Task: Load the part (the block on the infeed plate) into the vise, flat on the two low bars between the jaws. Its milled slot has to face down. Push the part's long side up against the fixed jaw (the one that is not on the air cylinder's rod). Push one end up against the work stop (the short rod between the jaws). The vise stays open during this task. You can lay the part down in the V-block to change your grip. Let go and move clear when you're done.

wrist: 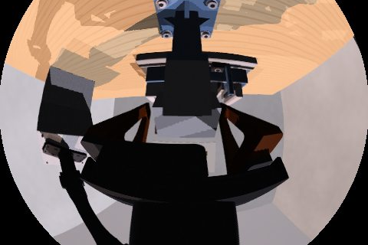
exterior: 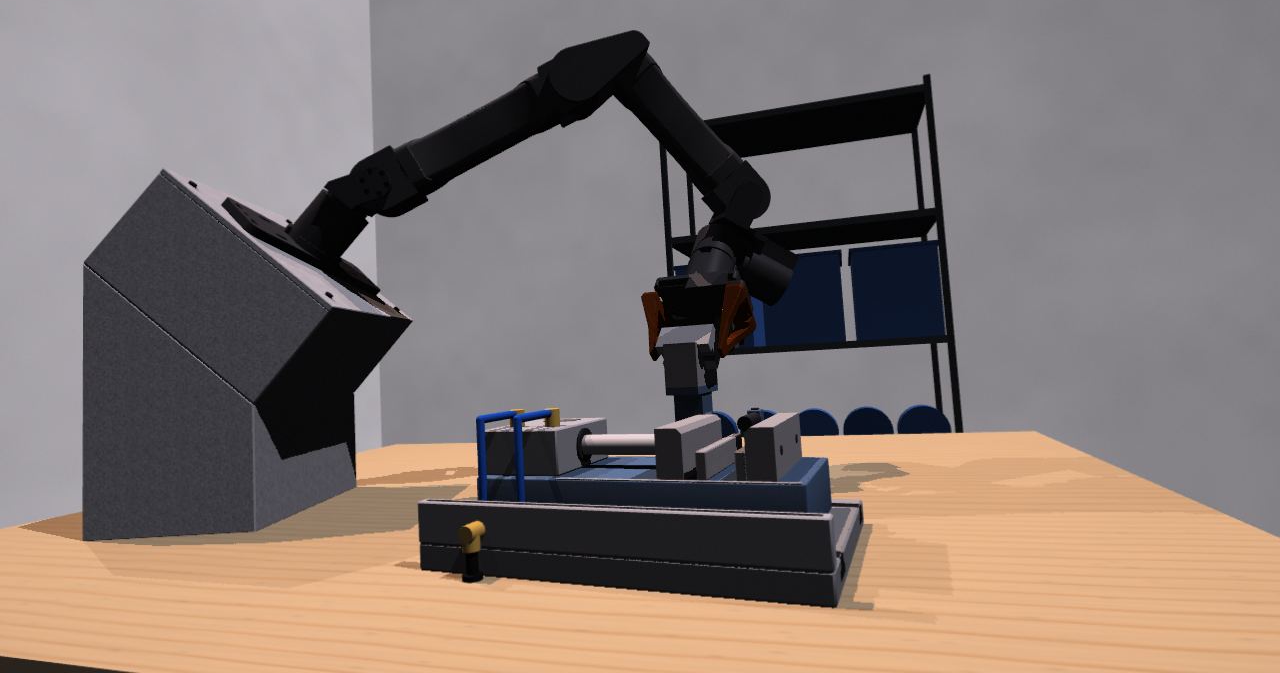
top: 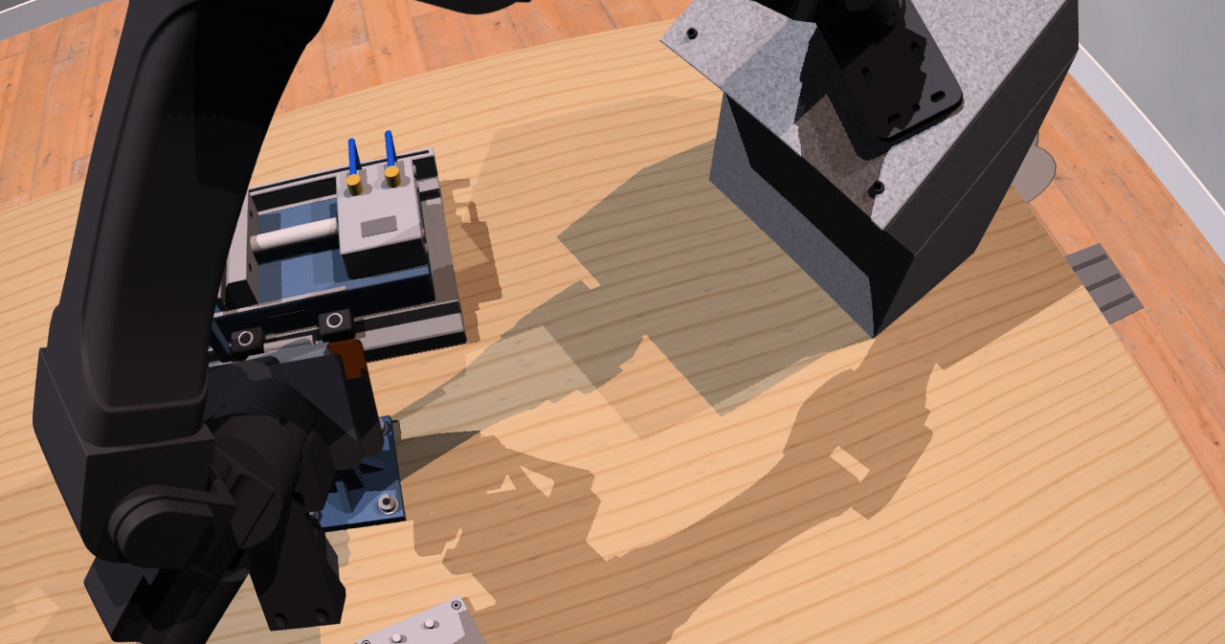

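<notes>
The grey part is right at my hand. From my hand the other things lie so: moving jaw 90 mm ahead, 180 mm to the right, 80 mm below; cylinder rod 40 mm ahead, 190 mm to the right, 80 mm below; work stop rod 120 mm ahead, 130 mm to the right, 60 mm below.
</notes>
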